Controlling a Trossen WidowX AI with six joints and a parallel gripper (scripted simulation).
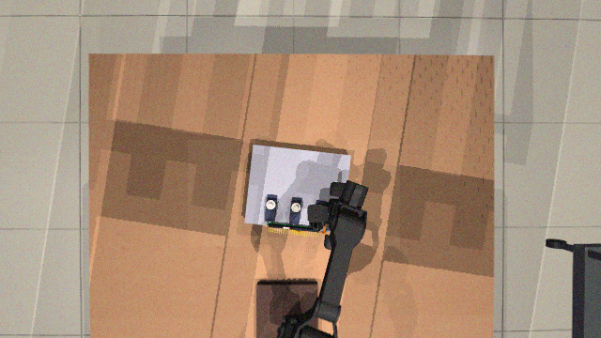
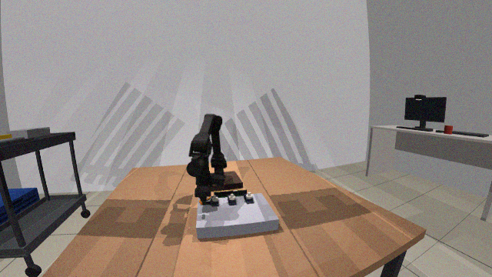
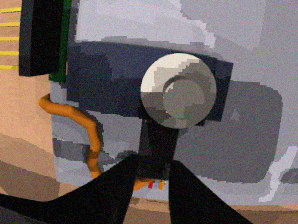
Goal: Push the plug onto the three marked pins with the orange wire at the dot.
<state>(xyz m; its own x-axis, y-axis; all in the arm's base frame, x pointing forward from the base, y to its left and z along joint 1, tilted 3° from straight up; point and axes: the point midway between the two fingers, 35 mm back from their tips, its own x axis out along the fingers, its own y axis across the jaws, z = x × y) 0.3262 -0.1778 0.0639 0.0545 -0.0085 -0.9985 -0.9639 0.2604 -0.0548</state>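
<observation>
Right now the red dot is 15 cm to the left of my gripper tip, 2 cm behind it and 2 cm above it. From my gripper tip the other things lie so: grey printed holder 13 cm ahead, 9 cm to the left, 3 cm below; then pale marked band 15 cm to the left, 2 cm behind, 2 cm above.
</observation>
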